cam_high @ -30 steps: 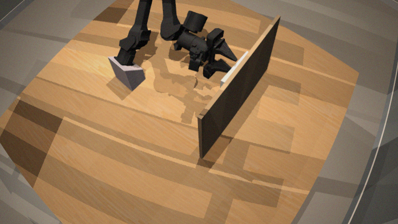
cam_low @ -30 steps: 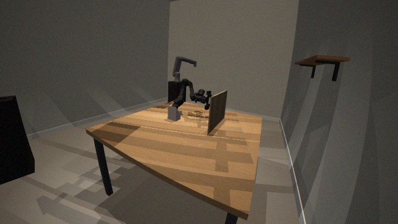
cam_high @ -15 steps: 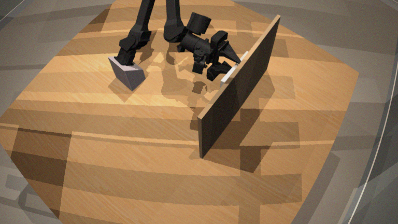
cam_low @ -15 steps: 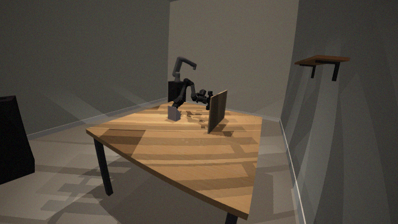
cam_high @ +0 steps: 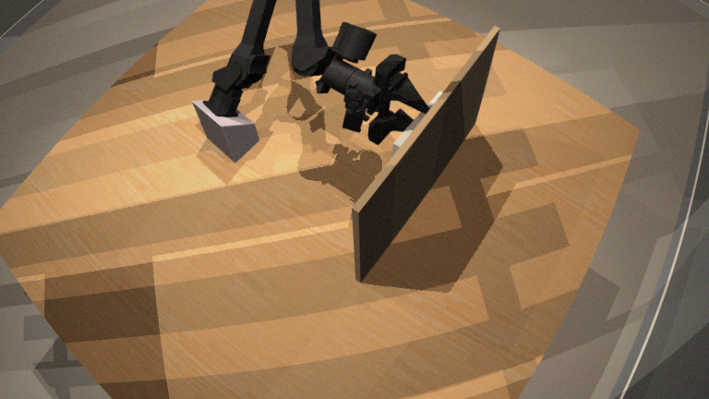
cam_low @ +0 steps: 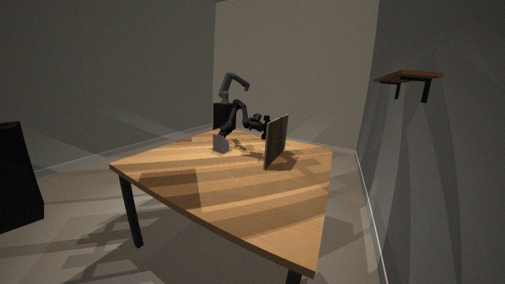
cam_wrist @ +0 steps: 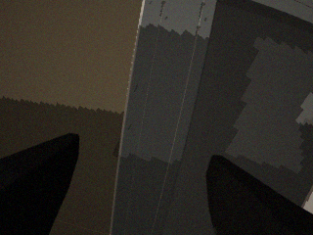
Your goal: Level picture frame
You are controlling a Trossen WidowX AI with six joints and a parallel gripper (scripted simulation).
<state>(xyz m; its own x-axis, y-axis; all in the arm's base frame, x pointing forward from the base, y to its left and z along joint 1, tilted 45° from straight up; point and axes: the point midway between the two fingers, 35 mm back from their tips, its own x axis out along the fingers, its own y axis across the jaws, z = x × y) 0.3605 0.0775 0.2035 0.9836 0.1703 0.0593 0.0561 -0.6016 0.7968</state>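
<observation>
My gripper tip is now 1 cm short of the picture frame, 1 cm to the left of it and 5 cm above it. The rest, counted from my gripper tip: wall panel (2 cm ahead, 1 cm to the right, 7 cm below).
</observation>
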